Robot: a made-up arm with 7 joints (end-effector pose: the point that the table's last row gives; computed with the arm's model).
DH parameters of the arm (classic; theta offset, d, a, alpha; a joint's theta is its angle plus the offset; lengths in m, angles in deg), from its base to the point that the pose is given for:
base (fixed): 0 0.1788 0 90
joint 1: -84.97 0 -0.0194 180
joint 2: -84.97 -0.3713 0.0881 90
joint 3: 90 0.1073 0.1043 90
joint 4: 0 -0.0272 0.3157 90
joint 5: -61.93 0 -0.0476 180
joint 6: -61.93 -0.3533 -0.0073 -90
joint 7: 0 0.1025 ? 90
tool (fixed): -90 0.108 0 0
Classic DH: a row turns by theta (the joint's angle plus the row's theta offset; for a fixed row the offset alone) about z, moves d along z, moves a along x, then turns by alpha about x.
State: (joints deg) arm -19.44 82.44 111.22 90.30 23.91 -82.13 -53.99
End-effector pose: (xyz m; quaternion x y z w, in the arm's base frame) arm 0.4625 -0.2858 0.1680 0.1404 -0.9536 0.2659 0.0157
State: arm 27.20 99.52 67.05 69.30 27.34 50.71 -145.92
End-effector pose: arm -0.1250 -0.2095 0.3420 -0.5539 -0.3032 0.4433 0.6362
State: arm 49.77 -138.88 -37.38 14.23 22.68 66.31 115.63
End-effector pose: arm -0.4246 -0.0041 0.6768 -0.0986 0.5991 0.7832 0.1342
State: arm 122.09 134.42 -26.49 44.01 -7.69 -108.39 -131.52
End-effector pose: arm 0.1343 0.2434 0.4487 -0.4370 0.6716 0.5974 0.0312
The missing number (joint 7, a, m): 0.3465
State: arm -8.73 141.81 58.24 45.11 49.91 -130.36 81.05
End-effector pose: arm 0.2367 0.0514 0.6642 0.4937 -0.4093 -0.3182 0.6982
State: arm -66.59 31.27 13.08 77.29 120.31 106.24 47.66
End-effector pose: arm 0.6221 0.3505 0.2810 0.1975 0.8134 -0.1459 0.5273
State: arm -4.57 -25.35 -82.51 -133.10 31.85 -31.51 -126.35
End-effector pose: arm -0.1117 -0.0771 0.1907 -0.2435 -0.4213 -0.3576 0.7971
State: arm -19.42 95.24 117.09 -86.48 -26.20 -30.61 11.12
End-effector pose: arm -0.6365 -0.3435 0.2033 0.2583 -0.0418 0.6079 0.7497
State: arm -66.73 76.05 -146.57 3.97 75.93 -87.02 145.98
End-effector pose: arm -0.6508 -0.9257 0.2980 -0.1654 0.0890 0.8670 0.4615
